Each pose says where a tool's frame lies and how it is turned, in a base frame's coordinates. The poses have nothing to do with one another.
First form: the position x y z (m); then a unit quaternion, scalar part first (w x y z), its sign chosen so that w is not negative.
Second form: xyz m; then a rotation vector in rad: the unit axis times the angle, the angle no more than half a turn. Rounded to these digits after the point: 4 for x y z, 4 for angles.
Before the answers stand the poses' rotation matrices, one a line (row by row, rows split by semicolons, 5 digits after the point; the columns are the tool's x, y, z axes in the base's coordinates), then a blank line. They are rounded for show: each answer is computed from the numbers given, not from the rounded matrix.
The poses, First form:
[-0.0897 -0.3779 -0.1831 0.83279 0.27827 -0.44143 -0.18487]
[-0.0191 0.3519 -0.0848 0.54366 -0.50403 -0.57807 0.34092]
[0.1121 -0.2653 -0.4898 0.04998 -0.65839 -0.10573 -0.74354]
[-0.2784 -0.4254 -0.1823 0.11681 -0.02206 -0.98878 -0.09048]
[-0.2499 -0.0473 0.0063 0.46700 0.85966 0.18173 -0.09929]
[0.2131 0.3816 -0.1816 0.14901 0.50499 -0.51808 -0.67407]
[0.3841 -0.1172 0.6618 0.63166 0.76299 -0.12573 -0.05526]
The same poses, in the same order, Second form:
0.54193 0.06224 -0.83812; -0.55358 0.77678 -0.30026; 0.63234 0.62669 0.45542
0.09922 0.21204 -0.97221; 0.95341 0.25946 0.15389; 0.28488 -0.94219 -0.17642
-0.12805 0.21355 0.96850; 0.06490 -0.97265 0.22304; 0.98964 0.09142 0.11069
-0.97174 0.06476 -0.22701; 0.02249 0.98265 0.18408; 0.23499 0.17378 -0.95634
0.91423 0.40519 -0.00098; 0.21972 -0.49776 -0.83902; -0.34045 0.76684 -0.54410
-0.44556 -0.32237 -0.83520; -0.72414 -0.41878 0.54795; -0.52640 0.84894 -0.04685
0.96228 -0.12205 -0.24316; -0.26167 -0.17040 -0.95000; 0.07451 0.97779 -0.19591

[-0.0897 -0.3779 -0.1831 0.5898 -0.9356 -0.3918]
[-0.0191 0.3519 -0.0848 -1.1963 -1.3720 0.8091]
[0.1121 -0.2653 -0.4898 -2.0051 -0.3220 -2.2644]
[-0.2784 -0.4254 -0.1823 -0.0646 -2.8946 -0.2649]
[-0.2499 -0.0473 0.0063 2.1095 0.4459 -0.2436]
[0.2131 0.3816 -0.1816 1.4516 -1.4893 -1.9377]
[0.3841 -0.1172 0.6618 1.7462 -0.2877 -0.1265]

